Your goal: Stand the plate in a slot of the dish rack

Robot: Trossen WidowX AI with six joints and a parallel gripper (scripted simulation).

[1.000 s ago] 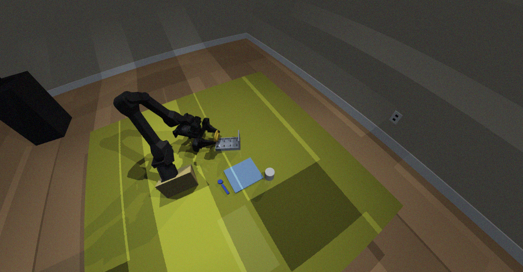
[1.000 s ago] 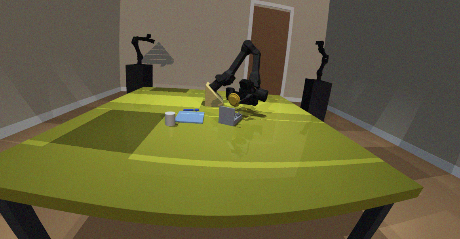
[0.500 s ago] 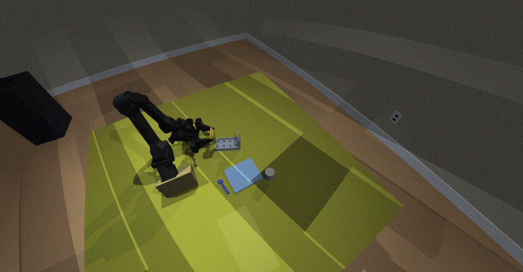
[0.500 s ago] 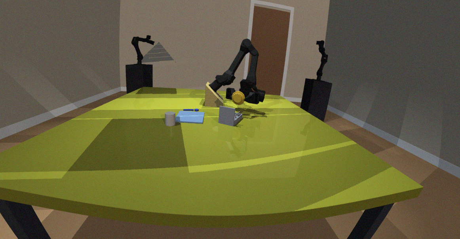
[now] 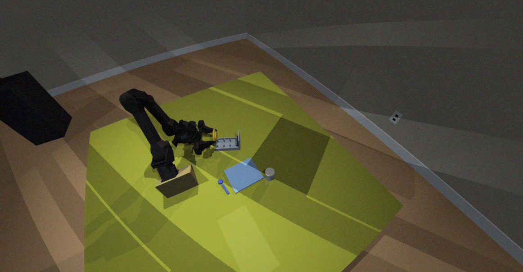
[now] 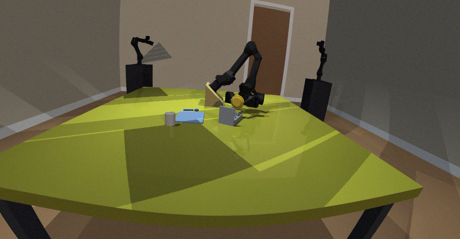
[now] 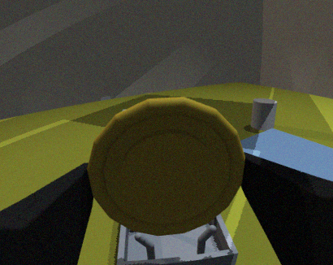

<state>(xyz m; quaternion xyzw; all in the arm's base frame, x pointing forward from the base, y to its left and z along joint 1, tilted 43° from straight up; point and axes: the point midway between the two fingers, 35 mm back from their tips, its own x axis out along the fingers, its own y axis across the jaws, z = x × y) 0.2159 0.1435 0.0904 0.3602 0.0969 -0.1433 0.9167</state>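
The grey dish rack is 50 mm ahead of my gripper tip, 20 mm to the right of it and 60 mm below it. Round my gripper tip: yellow plate 10 mm behind; then blue spoon 50 mm behind, 230 mm to the right, 80 mm below; then light blue mat 60 mm ahead, 220 mm to the right, 80 mm below.
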